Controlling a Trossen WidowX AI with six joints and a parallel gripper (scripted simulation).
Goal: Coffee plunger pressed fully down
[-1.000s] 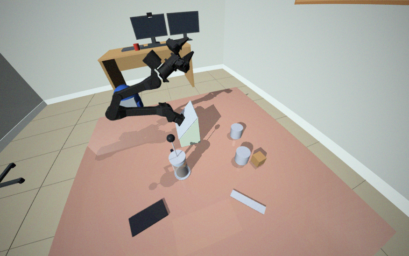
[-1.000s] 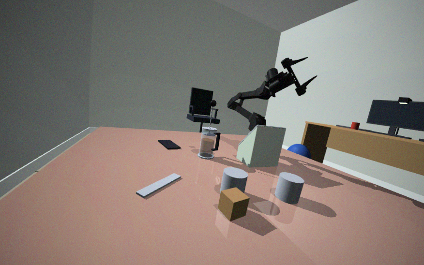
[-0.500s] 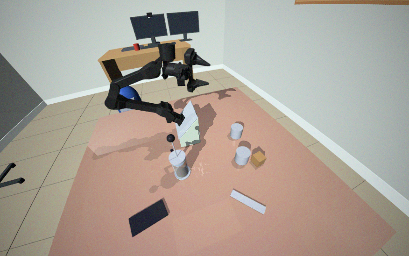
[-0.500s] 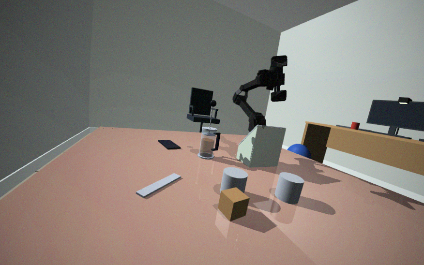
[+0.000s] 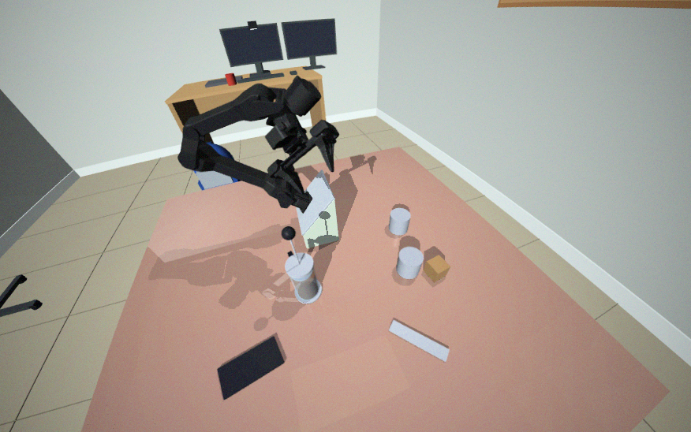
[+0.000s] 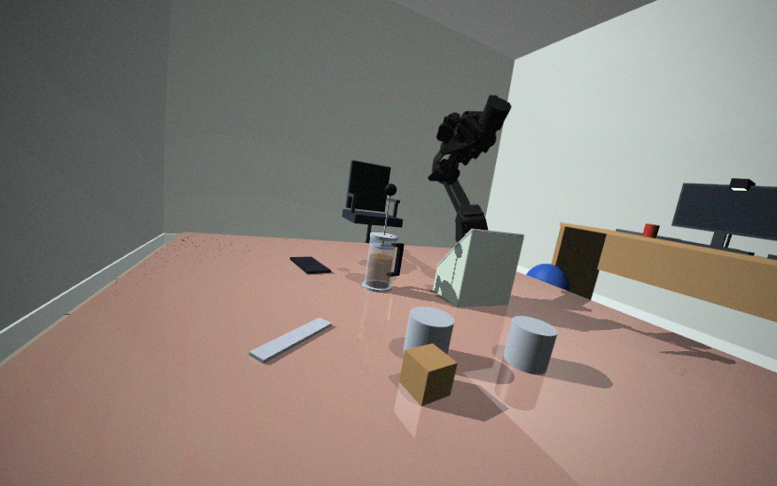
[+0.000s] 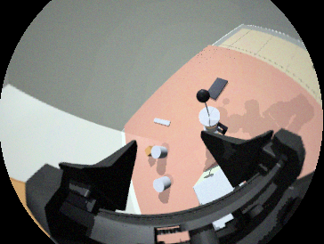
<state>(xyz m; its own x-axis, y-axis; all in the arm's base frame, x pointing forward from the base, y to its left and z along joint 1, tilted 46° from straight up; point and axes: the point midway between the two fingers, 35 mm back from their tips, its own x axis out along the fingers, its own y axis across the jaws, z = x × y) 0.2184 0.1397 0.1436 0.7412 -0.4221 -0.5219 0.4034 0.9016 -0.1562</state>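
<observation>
Now: gripper tip 40 mm short of the coffee press, 100 mm to the left of it and 200 mm above it.
</observation>
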